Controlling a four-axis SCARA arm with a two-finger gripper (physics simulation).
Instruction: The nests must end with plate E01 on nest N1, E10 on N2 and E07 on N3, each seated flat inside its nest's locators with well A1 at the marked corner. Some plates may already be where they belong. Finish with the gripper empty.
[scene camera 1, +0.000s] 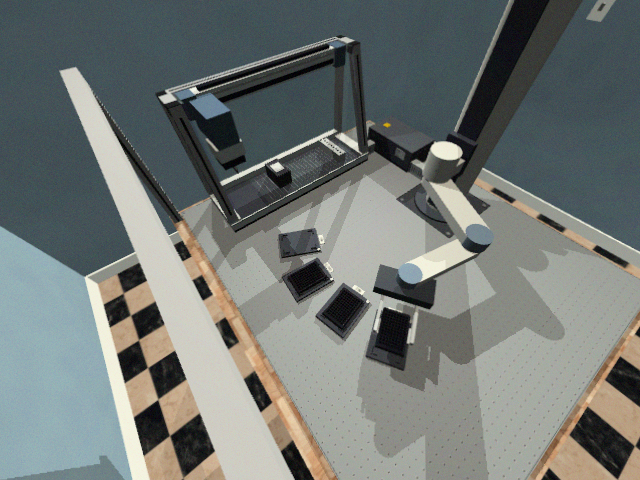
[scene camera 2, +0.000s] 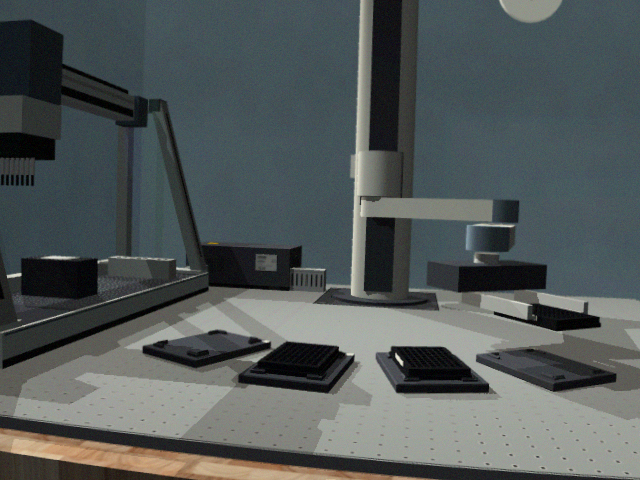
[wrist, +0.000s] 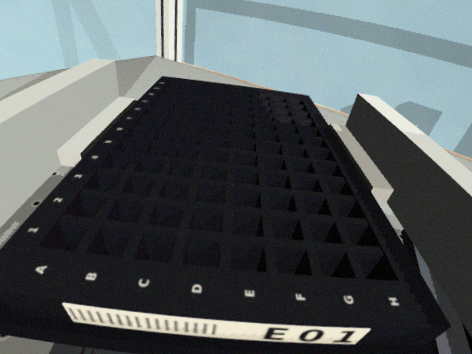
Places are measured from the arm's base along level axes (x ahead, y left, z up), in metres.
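Where they show: gripper, fingertip midpoint: (scene camera 1: 392, 337) (scene camera 2: 558, 310) (wrist: 236, 99); arm's base, link origin: (scene camera 2: 379, 302).
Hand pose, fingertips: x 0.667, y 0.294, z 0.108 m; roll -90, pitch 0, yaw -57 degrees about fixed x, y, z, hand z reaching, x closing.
Each offset is from my fingertips to the top centre of the thing. "*": to the spot under its first point. Level surfaces: height alone.
My gripper (scene camera 1: 394, 326) (scene camera 2: 559, 308) (wrist: 236, 99) is shut on plate E01 @[dx -0.021, dy -0.013, dz -0.005 m] (scene camera 1: 393, 334) (scene camera 2: 566, 318) (wrist: 205, 220), a black well plate held level. In scene camera 1 it overlaps the back part of the empty rightmost nest @[dx -0.022, dy -0.012, dz -0.080 m] (scene camera 1: 386, 357) (scene camera 2: 547, 369); scene camera 2 shows it raised. The leftmost nest @[dx -0.007, dy -0.519, dz -0.078 m] (scene camera 1: 299, 242) (scene camera 2: 206, 347) is empty. Two middle nests @[* dx +0.145, dy -0.363, dz -0.089 m] (scene camera 2: 283, 383) @[* dx +0.114, dy -0.163, dz -0.086 m] (scene camera 2: 443, 386) bear black plates @[dx +0.063, dy -0.357, dz -0.069 m] (scene camera 1: 308, 277) @[dx +0.034, dy -0.182, dz -0.069 m] (scene camera 1: 343, 307) (scene camera 2: 299, 356) (scene camera 2: 431, 360), which look flat. The nests' numbers and those two plates' labels are unreadable. In the wrist view, A1 is at the near left.
A gantry frame (scene camera 1: 268, 72) with a blue pipetting head @[* dx +0.091, dy -0.766, dz +0.392 m] (scene camera 1: 211, 116) (scene camera 2: 31, 62) stands over a dark deck at the back left. A black box @[* dx -0.744, dy -0.657, dz +0.020 m] (scene camera 1: 400, 139) (scene camera 2: 250, 263) stands beside the arm's column (scene camera 1: 496, 87) (scene camera 2: 385, 103). The perforated table top @[dz -0.095 m] (scene camera 1: 465, 408) bears the nests.
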